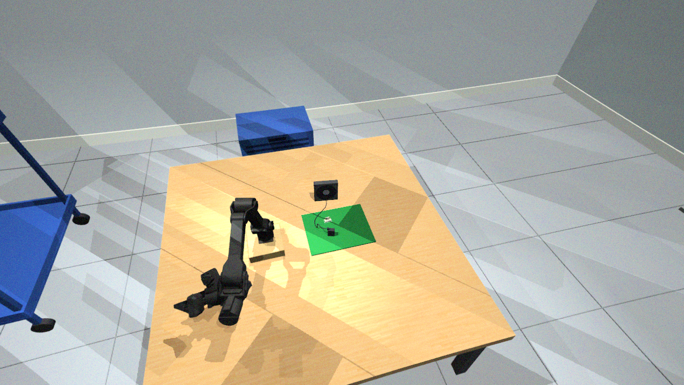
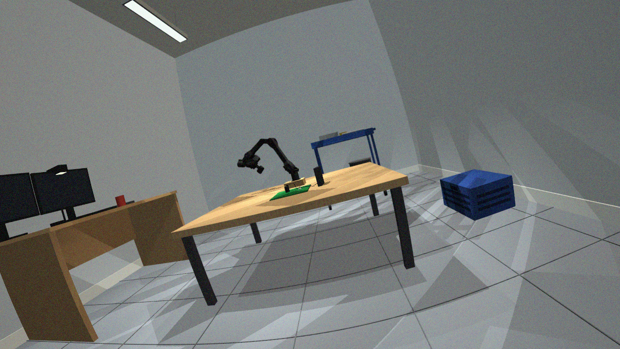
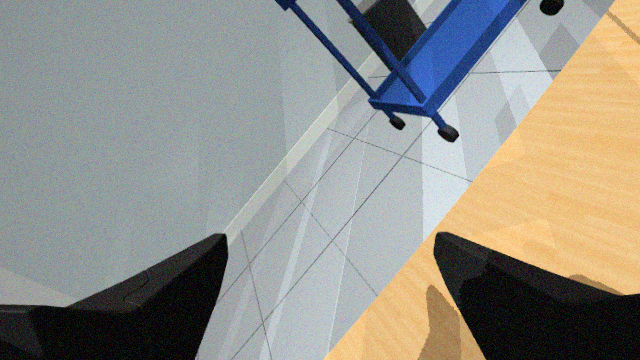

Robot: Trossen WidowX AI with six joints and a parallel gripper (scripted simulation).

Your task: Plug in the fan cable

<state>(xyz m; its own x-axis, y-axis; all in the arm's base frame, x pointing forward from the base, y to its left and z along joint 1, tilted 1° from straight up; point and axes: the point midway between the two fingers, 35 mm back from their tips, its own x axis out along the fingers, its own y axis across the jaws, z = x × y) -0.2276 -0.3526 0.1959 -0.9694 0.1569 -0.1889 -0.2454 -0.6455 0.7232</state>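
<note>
The black fan plug lies 56 cm ahead of my gripper tip, 33 cm to the left of it and 20 cm below it. Also, from my gripper tip: white four-pin header 56 cm ahead, 42 cm to the left, 23 cm below; black fan 58 cm ahead, 56 cm to the left, 17 cm below; green board 60 cm ahead, 36 cm to the left, 24 cm below.
</note>
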